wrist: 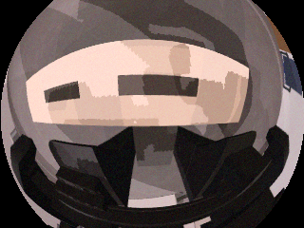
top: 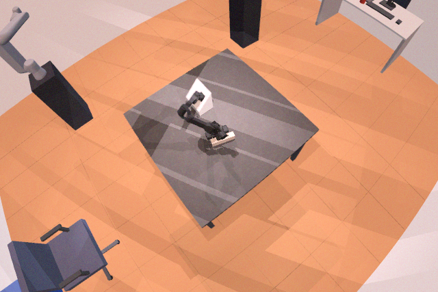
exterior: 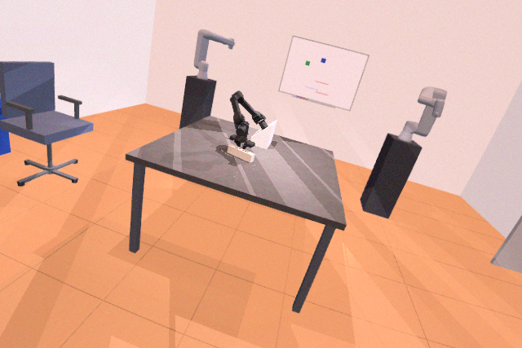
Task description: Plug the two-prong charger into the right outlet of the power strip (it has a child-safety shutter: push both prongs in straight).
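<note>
Now: the two-prong charger 20 mm ahead of my gripper tip and 10 mm above it.
</note>
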